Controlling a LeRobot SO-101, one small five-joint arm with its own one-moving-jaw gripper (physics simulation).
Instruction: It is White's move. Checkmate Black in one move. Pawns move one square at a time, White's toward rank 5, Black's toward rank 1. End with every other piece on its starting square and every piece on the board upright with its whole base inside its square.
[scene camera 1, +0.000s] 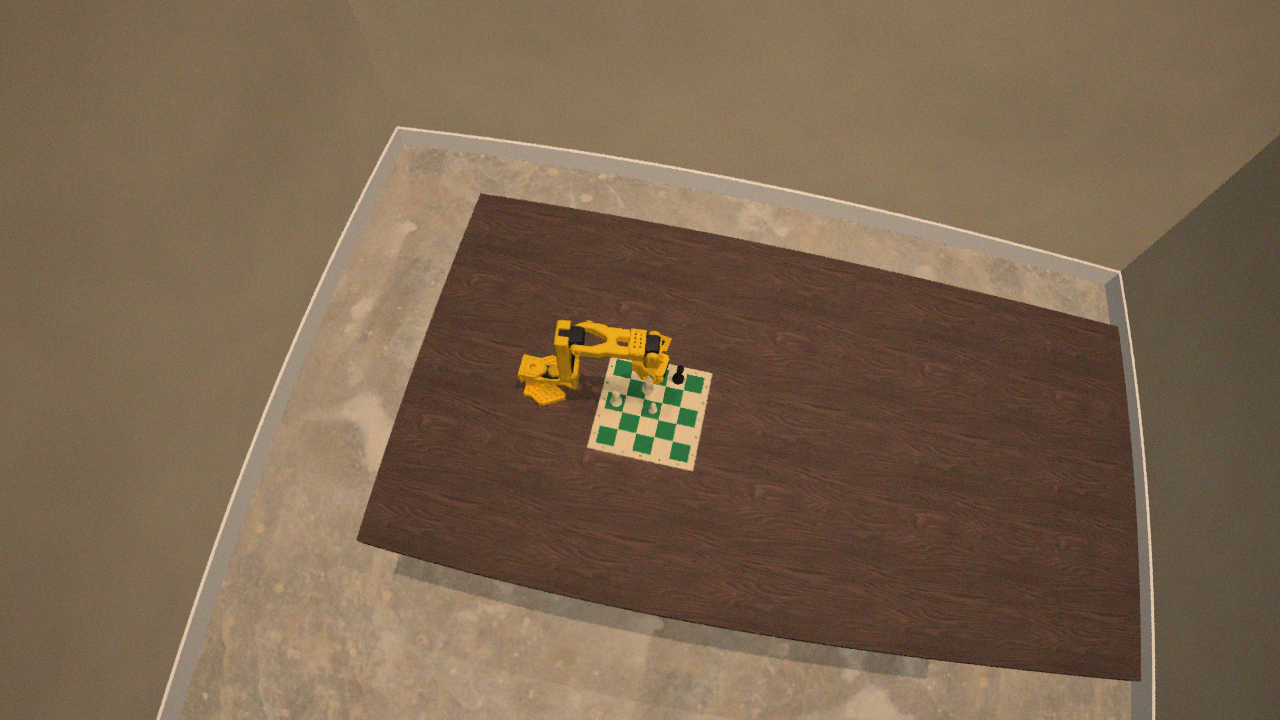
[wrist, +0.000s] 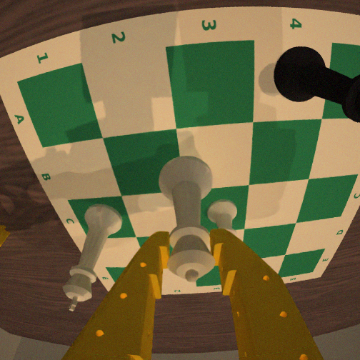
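Seen in the pictures: hand, tool point: (scene camera 1: 645, 379); arm's base, link origin: (scene camera 1: 557, 383).
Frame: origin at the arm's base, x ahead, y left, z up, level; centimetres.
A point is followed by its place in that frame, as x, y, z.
A white piece with a ball on top, likely the queen (scene camera 1: 648, 390) {19.3, 1.4, 3.0} (wrist: 186, 200), is held between the two jaws of my gripper (scene camera 1: 651, 379) {18.4, 2.4, 6.2} (wrist: 190, 241). It looks upright and raised; its base shows over the B2–B3 border in the wrist view. The green and cream board (scene camera 1: 642, 443) {20.3, -9.2, 0.6} (wrist: 212, 80) lies flat. The white king (scene camera 1: 615, 400) {13.1, -2.0, 2.6} (wrist: 96, 242), with a cross on top, stands on C1. A small white pawn (scene camera 1: 653, 408) {21.0, -2.1, 2.7} (wrist: 221, 211) stands on C3, partly behind the right jaw. A black piece (scene camera 1: 678, 376) {24.8, 5.7, 3.2} (wrist: 300, 74) stands on A4, its top cut off in the wrist view.
The board lies on a dark wooden table (scene camera 1: 850, 429) {63.2, 2.7, 0.0}. The yellow arm base (scene camera 1: 541, 368) {-2.6, -0.1, 7.2} stands left of the board in the scene view. The forearm (scene camera 1: 613, 340) {12.1, 1.3, 23.7} reaches over the board's upper edge. The king and pawn stand on either side of the held piece in the wrist view.
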